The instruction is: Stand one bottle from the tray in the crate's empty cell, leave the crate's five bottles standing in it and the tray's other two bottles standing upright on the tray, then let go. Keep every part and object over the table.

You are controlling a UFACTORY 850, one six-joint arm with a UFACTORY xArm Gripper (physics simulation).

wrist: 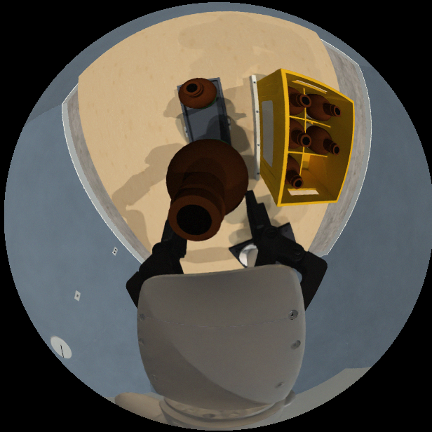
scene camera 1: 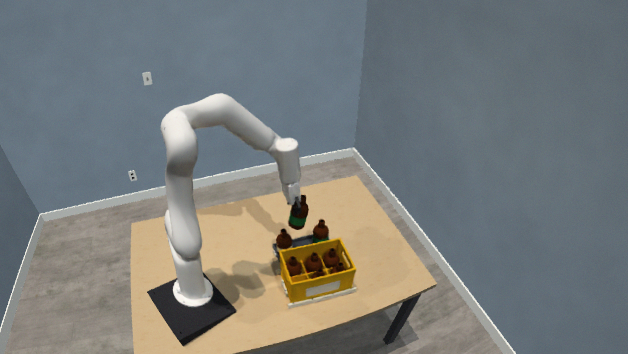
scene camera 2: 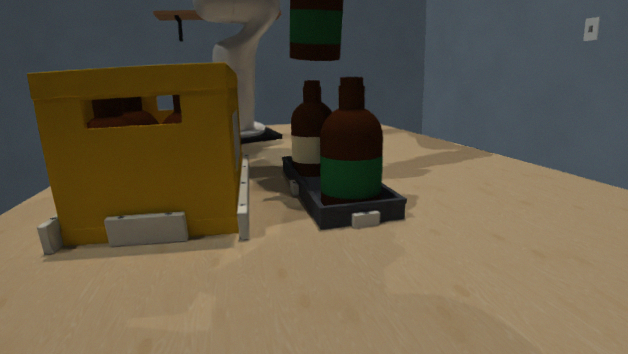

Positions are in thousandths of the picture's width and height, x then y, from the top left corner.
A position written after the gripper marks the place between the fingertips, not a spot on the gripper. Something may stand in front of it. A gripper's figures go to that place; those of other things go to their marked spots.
Labels:
The gripper (wrist: 494, 480): 14 cm from the lens. A green-labelled bottle (wrist: 459, 216): 25 cm from the lens. A green-labelled bottle (wrist: 478, 416) is 8 cm from the lens.

